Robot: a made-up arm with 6 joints.
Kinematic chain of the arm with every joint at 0, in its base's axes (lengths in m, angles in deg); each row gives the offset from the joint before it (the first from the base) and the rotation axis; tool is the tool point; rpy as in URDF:
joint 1: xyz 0 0 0.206 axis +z
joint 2: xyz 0 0 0 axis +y
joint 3: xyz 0.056 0 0.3 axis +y
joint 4: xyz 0.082 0 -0.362 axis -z
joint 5: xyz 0 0 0 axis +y
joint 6: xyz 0.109 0 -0.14 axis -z
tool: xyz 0 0 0 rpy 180 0 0
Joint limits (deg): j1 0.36..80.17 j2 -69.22..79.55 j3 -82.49..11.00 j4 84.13..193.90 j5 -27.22..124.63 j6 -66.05..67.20
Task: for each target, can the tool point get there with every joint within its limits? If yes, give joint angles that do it. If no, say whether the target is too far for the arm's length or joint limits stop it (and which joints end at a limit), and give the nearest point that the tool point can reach.
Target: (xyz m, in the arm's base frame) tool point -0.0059 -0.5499 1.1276
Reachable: no: too far | nearest point -0.0207 -0.2820 0.8500 | short by 0.386 m
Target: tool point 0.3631 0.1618 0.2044
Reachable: yes | joints 24.51 -21.34 -26.61 112.36 36.72 -54.54
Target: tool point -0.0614 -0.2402 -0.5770
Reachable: no: joint limits stop it (at a limit: joint 1, joint 2, joint 4) | nearest point 0.0807 -0.0785 -0.2728 | short by 0.373 m
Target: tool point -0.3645 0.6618 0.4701
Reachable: no: joint limits stop it (at a limit: joint 1, joint 3) | nearest point -0.0803 0.5508 0.4429 | short by 0.306 m
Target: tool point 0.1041 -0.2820 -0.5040
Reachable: no: joint limits stop it (at a limit: joint 1, joint 2, joint 4) | nearest point 0.1657 -0.1083 -0.2849 | short by 0.286 m
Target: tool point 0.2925 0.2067 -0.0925
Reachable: yes | joints 44.32 35.95 -46.48 128.50 13.89 -33.78
